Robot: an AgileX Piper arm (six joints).
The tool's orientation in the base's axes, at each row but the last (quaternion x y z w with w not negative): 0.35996 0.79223 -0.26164 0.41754; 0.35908 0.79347 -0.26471 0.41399; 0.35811 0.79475 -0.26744 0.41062; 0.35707 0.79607 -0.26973 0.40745; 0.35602 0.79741 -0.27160 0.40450; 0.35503 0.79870 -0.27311 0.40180
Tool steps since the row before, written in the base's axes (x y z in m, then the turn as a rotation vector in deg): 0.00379 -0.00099 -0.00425 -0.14 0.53 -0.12; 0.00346 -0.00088 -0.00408 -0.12 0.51 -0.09; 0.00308 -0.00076 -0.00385 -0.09 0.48 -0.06; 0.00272 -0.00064 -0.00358 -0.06 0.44 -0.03; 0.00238 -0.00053 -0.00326 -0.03 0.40 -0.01; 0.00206 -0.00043 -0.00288 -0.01 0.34 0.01
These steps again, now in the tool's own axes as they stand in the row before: 0.00178 0.00288 0.00469 0.34 0.22 -0.38; 0.00177 0.00270 0.00436 0.30 0.22 -0.38; 0.00173 0.00248 0.00397 0.26 0.23 -0.36; 0.00167 0.00226 0.00357 0.20 0.22 -0.33; 0.00155 0.00203 0.00317 0.16 0.22 -0.30; 0.00138 0.00180 0.00275 0.11 0.19 -0.26
